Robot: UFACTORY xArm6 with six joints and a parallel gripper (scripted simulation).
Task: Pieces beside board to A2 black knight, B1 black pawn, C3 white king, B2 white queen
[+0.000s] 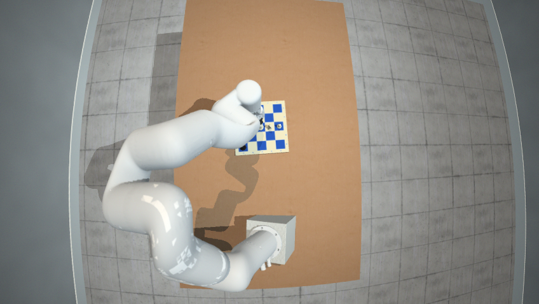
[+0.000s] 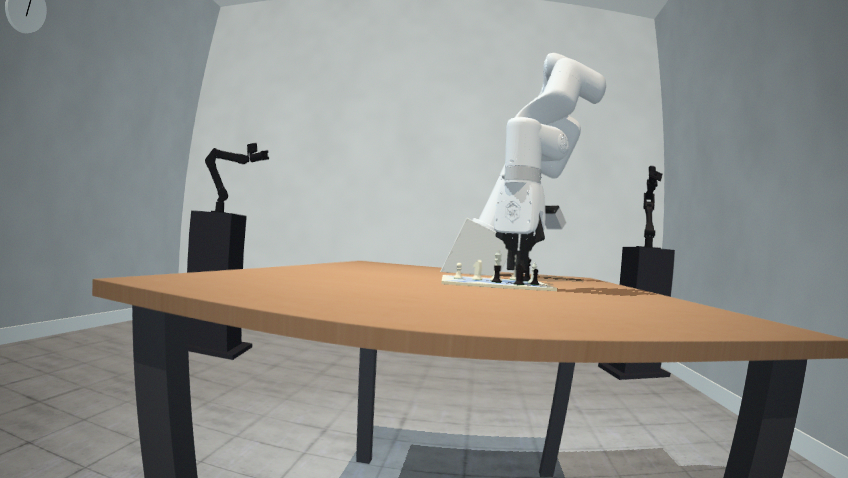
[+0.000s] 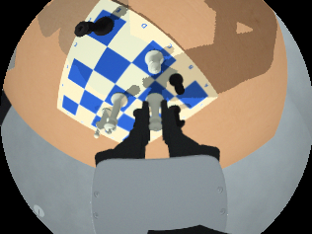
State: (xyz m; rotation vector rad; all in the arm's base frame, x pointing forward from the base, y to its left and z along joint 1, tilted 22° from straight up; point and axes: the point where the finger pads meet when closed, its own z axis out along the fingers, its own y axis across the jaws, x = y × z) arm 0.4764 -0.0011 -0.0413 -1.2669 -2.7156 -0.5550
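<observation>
The white piece is 4 cm behind my hand, 3 cm to the right of it and 1 cm below it. Also, from my hand: black chess piece 11 cm behind, 5 cm to the left, 2 cm below; then pale piece 5 cm behind, 7 cm to the right, 3 cm below; then chessboard 4 cm behind, 3 cm to the right, 5 cm below.
</observation>
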